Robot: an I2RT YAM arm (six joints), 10 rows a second.
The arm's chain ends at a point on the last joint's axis. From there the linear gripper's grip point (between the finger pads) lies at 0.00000 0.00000 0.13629 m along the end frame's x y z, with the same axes.
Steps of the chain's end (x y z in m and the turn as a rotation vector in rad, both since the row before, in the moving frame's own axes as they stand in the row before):
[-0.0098, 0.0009, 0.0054, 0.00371, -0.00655, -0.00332]
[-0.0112, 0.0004, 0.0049, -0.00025, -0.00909, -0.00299]
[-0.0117, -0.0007, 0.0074, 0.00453, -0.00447, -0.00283]
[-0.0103, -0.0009, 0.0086, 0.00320, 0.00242, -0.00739]
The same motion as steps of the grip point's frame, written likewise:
[-0.0107, 0.0004, 0.0054, 0.00371, -0.00655, -0.00332]
[-0.0124, 0.0004, 0.0049, -0.00025, -0.00909, -0.00299]
[-0.0123, -0.0013, 0.0074, 0.00453, -0.00447, -0.00283]
[-0.0100, -0.0013, 0.0086, 0.00320, 0.00242, -0.00739]

